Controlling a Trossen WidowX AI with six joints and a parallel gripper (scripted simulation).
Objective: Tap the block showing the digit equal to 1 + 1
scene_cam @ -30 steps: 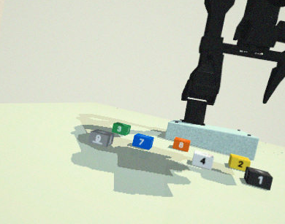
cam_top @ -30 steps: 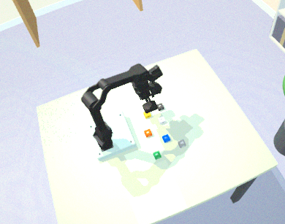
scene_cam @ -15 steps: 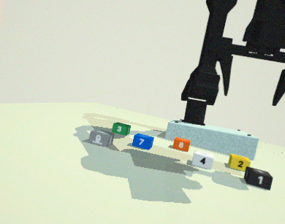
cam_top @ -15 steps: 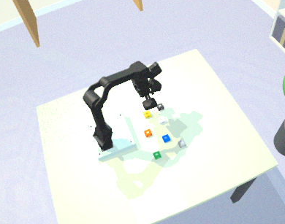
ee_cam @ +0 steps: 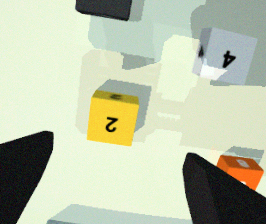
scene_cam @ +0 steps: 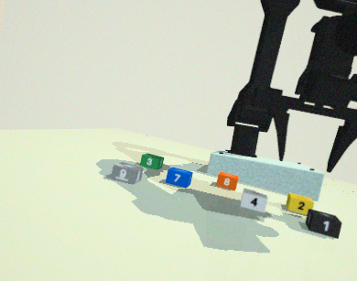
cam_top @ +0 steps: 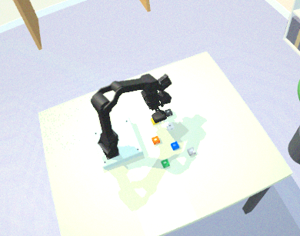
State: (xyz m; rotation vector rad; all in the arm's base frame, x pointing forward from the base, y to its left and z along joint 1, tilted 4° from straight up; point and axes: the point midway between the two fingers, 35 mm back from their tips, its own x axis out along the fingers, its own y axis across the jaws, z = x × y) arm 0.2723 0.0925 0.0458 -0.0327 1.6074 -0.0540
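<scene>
Right now my gripper tip is 6 cm to the left of the white block, 6 cm above it and 5 cm short of it. The rest, counted from my gripper tip: black block 1: 8 cm ahead, 6 cm below, 2 cm to the left; orange block 8: 10 cm to the right, 6 cm below, 5 cm behind; blue block 7: 17 cm to the right, 6 cm below, 3 cm ahead.
</scene>
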